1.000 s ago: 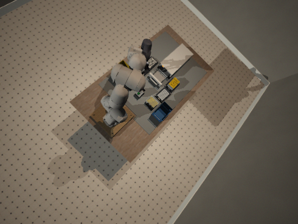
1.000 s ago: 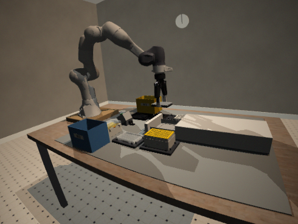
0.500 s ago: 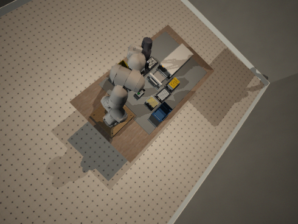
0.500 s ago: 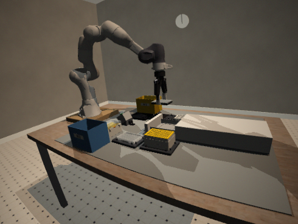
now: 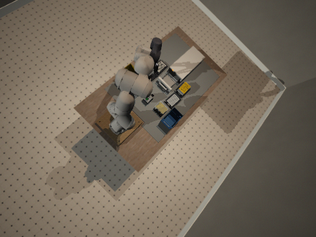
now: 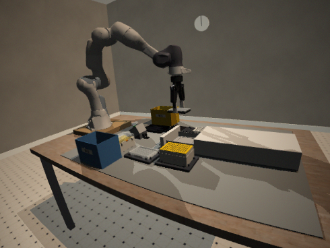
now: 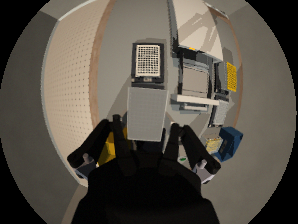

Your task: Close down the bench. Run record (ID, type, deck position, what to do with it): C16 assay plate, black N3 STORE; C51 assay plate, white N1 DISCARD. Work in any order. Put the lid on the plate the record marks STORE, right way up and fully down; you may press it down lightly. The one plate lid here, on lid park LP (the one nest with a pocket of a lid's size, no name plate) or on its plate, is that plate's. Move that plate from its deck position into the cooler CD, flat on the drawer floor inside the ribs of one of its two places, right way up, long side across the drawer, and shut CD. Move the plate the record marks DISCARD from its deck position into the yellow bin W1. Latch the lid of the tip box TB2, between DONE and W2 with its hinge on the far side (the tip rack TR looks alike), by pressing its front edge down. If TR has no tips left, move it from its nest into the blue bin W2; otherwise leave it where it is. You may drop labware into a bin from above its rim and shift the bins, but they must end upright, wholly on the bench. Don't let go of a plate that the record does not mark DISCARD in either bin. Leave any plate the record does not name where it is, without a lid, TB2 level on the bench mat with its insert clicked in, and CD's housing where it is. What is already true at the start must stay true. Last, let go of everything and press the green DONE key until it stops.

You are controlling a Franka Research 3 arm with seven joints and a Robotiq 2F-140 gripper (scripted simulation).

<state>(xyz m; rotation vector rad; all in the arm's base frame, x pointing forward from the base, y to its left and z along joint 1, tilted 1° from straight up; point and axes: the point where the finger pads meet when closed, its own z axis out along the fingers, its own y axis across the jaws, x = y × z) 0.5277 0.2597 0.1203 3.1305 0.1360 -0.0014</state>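
My hand is 170 mm to the left of the cooler drawer, 170 mm short of it and 130 mm above it. The rest, counted from my hand: white assay plate (170 mm ahead, 140 mm below, 20 mm to the left); yellow bin W1 (200 mm behind, 120 mm below, 110 mm to the left); grey plate lid (10 mm below).
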